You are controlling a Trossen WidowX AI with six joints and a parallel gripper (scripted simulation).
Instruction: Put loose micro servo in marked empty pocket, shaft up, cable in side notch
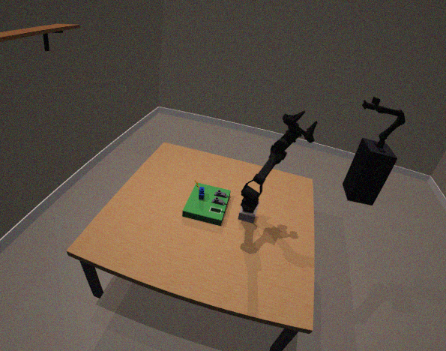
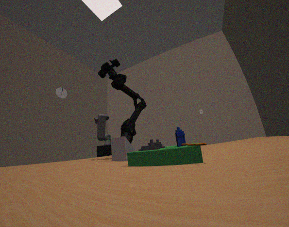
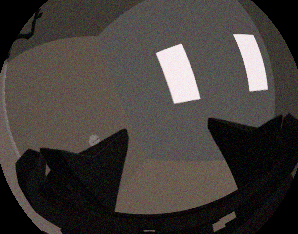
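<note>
Now: gripper tip 720 mm above the green deck, 480 mm short of it and 90 mm to the left of it.
</note>
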